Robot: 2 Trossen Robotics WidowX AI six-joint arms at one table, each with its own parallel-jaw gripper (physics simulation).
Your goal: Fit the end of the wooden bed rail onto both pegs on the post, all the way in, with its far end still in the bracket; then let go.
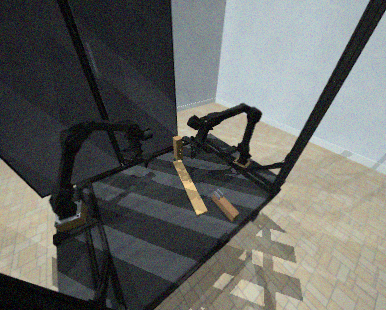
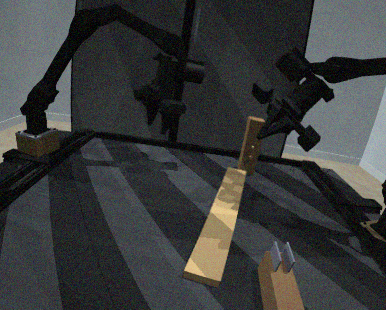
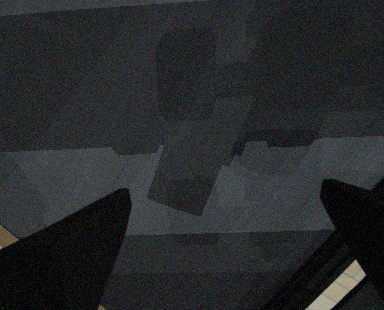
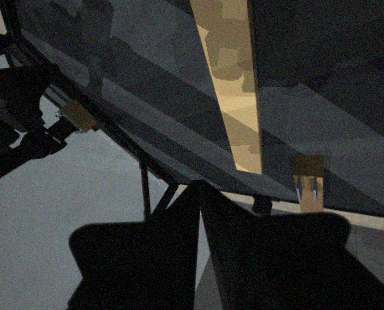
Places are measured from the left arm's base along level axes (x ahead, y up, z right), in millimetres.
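Where they show: left gripper, fingertip midpoint: [image 1: 139, 166] [image 2: 155, 129] [image 3: 224, 192] [image 4: 34, 52]; right gripper, fingertip midpoint: [image 1: 191, 158] [image 2: 257, 138] [image 4: 198, 185]; left arm's base, link origin: [image 1: 68, 212] [image 2: 37, 130] [image 4: 69, 123]; right arm's base, link origin: [image 1: 242, 161] [image 2: 384, 231].
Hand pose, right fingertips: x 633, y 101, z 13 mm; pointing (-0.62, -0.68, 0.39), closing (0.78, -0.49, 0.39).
Note:
Each offset is from my right fingertips to the top centre of the thing. "*": to the spot under its first point.
The wooden post {* dx +1, dy -65, dz -222 mm} [image 1: 177, 147] [image 2: 251, 144] stands upright at the back of the table, with two small pegs on its face. The wooden rail {dx -33, dy -168, dz +12 mm} [image 1: 190, 187] [image 2: 219, 224] [image 4: 234, 92] lies flat on the table. One end rests at the foot of the post, below the pegs. The other end lies beside the bracket block {dx +74, dy -114, dz +253 mm} [image 1: 225, 206] [image 2: 279, 281] [image 4: 309, 187], apart from its metal prongs. My right gripper [image 1: 194, 151] [image 2: 260, 133] [image 4: 198, 185] is shut and empty, with its tips at the post's upper right edge. My left gripper [image 1: 141, 151] [image 2: 159, 121] [image 3: 224, 192] is open and empty, hanging above the table left of the post.
A dark glass panel [image 1: 115, 61] [image 2: 228, 46] stands behind the table. Black frame bars [image 1: 308, 129] [image 2: 185, 61] rise at the table's edges. The table's front edge [image 1: 222, 243] drops to a tiled floor.

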